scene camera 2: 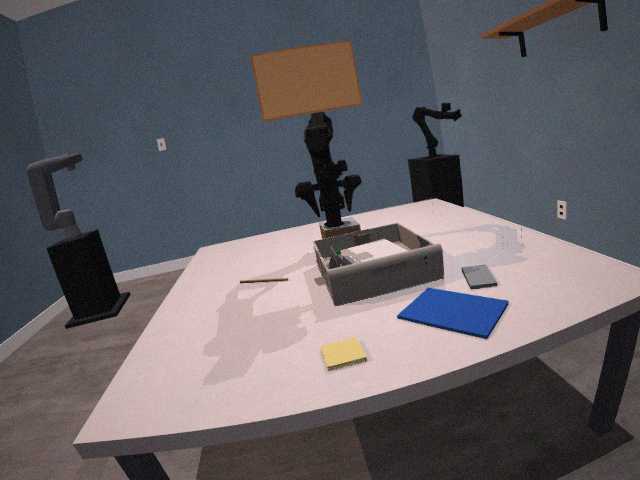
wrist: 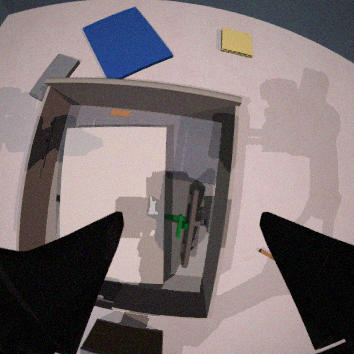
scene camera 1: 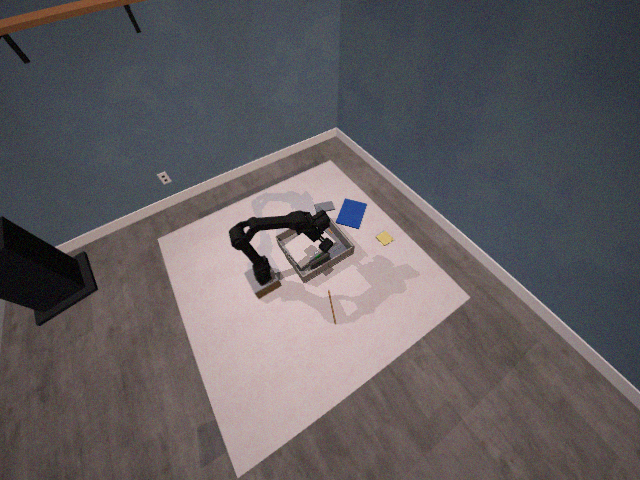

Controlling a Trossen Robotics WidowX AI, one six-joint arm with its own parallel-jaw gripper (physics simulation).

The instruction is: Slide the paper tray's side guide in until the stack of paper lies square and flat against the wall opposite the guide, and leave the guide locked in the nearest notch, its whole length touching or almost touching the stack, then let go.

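Pixels of known places: gripper, fingertip midpoint: (scene camera 2: 334,214) (wrist: 192,219) (scene camera 1: 321,241); arm's base, link origin: (scene camera 2: 334,224) (scene camera 1: 263,278).
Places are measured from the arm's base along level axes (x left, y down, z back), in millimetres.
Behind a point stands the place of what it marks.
Observation:
The grey paper tray (scene camera 1: 330,266) {y 66, x -153, z -321 mm} (scene camera 2: 385,279) {y 44, x -36, z -499 mm} (wrist: 150,95) {y 11, x -42, z -480 mm} stands on the table. Its white paper stack (scene camera 1: 298,249) {y 42, x 37, z -250 mm} (scene camera 2: 379,249) {y 42, x 51, z -282 mm} (wrist: 110,165) {y 42, x 22, z -377 mm} lies flat, close to the left wall in the wrist view; a narrow strip shows between them. The dark side guide (scene camera 1: 320,259) {y 19, x -103, z -293 mm} (wrist: 192,227) {y 4, x -102, z -291 mm} stands upright near the right wall, apart from the stack. Its green tab (scene camera 2: 338,251) {y 5, x -90, z -306 mm} (wrist: 181,223) {y 11, x -89, z -295 mm} reaches toward the stack's edge. My gripper (scene camera 2: 334,212) {y -110, x -86, z -321 mm} (wrist: 192,219) {y -110, x -86, z -321 mm} is open and empty above the tray, its fingertips left and right of the guide in the wrist view. The notches cannot be made out.
A blue folder (scene camera 1: 351,213) {y 75, x 38, z -677 mm} (scene camera 2: 454,312) {y 75, x 32, z -697 mm} (wrist: 127,43) {y 75, x 28, z -662 mm}, a grey slab (scene camera 1: 325,206) {y 73, x 192, z -592 mm} (scene camera 2: 479,276) {y 73, x 190, z -597 mm} (wrist: 54,76) {y 74, x 190, z -584 mm} and a yellow note pad (scene camera 1: 384,238) {y 73, x -227, z -686 mm} (scene camera 2: 343,353) {y 73, x -227, z -699 mm} (wrist: 237,42) {y 73, x -226, z -683 mm} lie beyond the tray. A pencil (scene camera 1: 331,307) {y 76, x -323, z -174 mm} (scene camera 2: 263,280) {y 77, x -320, z -182 mm} (wrist: 266,254) {y 76, x -259, z -214 mm} lies to one side. The tray walls surround the guide.

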